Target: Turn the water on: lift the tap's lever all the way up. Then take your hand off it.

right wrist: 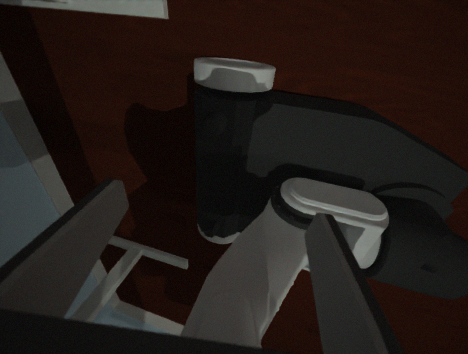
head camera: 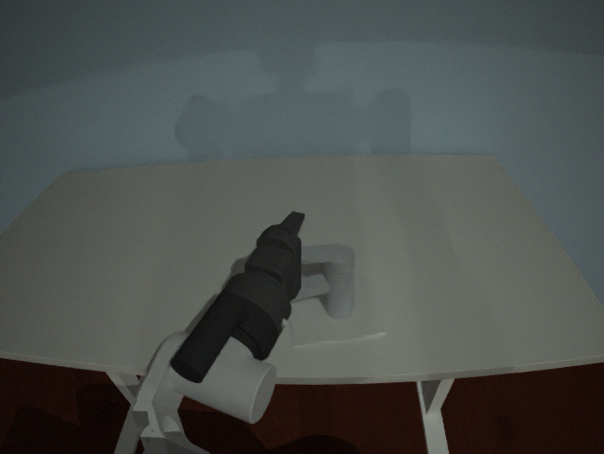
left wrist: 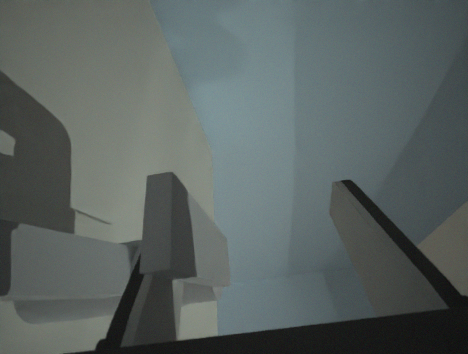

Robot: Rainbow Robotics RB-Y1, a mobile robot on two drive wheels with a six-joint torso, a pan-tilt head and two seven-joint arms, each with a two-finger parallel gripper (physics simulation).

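Frame: origin at the robot's base, x down, y ahead, z right, level; centimetres.
Where they show: left gripper, fingertip midpoint: (head camera: 298,235) (left wrist: 255,208); right gripper, fingertip midpoint: (right wrist: 218,208).
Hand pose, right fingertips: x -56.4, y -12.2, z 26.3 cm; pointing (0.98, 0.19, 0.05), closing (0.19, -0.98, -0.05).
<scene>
After its pixels a point has its place.
The pale grey tap's upright body (head camera: 341,295) {x -101.9, y 31.1, z 1.2 cm} stands on the table in the head view. Its lever arm (head camera: 325,253) (left wrist: 157,225) reaches from the top toward my left gripper (head camera: 298,216) {x -112.6, y 33.7, z -5.3 cm} (left wrist: 255,208) {x -112.6, y 33.7, z -5.3 cm}, which hides part of the tap. In the left wrist view, the lever's blocky end covers one fingertip; I cannot tell if they touch, nor the lever's exact angle. The boxy spout (left wrist: 70,260) {x -103.3, y 32.6, z -5.2 cm} shows at the lower left. My left gripper is open, with nothing between its fingers. My right gripper (right wrist: 218,208) {x -56.4, y -12.2, z 26.3 cm} is open and empty, away from the tap.
The tap is near the middle of the pale table (head camera: 450,225) {x -95.1, y 58.4, z 28.2 cm}, with a blue-grey wall (head camera: 300,25) {x -134.9, y 99.7, z -7.0 cm} behind. A thin plate edge (head camera: 340,341) {x -95.1, y 26.7, z 1.0 cm} runs in front of the tap. In the right wrist view, dark and white robot parts (right wrist: 325,145) {x -17.0, y -25.2, z 15.2 cm} lie beyond the fingers, over the reddish-brown floor (right wrist: 350,45) {x -0.1, y -26.0, z 34.8 cm}.
</scene>
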